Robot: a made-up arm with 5 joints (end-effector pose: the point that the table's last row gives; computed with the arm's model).
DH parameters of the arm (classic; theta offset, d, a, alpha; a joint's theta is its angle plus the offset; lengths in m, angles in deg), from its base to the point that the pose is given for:
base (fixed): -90 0.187 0 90
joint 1: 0 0.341 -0.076 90
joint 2: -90 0.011 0.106 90
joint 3: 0 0.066 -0.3 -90
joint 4: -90 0.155 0.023 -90
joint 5: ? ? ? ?
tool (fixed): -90 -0.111 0 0
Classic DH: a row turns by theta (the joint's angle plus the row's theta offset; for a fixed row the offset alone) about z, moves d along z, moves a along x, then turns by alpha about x.
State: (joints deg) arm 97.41 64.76 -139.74 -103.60 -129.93
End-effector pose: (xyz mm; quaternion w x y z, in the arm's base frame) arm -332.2 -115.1 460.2 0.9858 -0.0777 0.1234 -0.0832
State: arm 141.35 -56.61 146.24 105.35 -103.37
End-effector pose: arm -394.3 -272.4 -291.5 0.9399 -0.2824 -0.1029 0.1621
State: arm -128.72 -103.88 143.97 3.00 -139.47
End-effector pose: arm -548.1 -576.9 423.2 0.1245 -0.7789 -0.5654 0.2409
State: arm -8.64 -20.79 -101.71 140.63 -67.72
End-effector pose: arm -190.0 459.7 64.0 0.6526 0.5099 0.2393 -0.5068
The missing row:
joint 5: 0 -0.208 -0.08 -90
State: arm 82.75 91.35 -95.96 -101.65 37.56
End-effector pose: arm -494.2 -305.4 497.2 0.3319 -0.9376 0.0940 -0.0430
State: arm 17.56 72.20 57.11 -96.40 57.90
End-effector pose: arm -581.0 359.9 210.1 0.6422 0.7426 0.1502 0.1166
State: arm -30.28 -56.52 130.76 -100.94 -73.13
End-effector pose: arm -174.1 8.3 399.6 0.2013 0.2902 0.2009 0.9137
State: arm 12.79 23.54 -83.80 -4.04 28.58
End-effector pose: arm -6.3 -128.4 -345.1 0.7485 -0.0569 -0.6513 0.1112
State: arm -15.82 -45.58 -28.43 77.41 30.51
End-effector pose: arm -569.8 337.7 -160.8 0.7722 0.5651 -0.1502 -0.2487
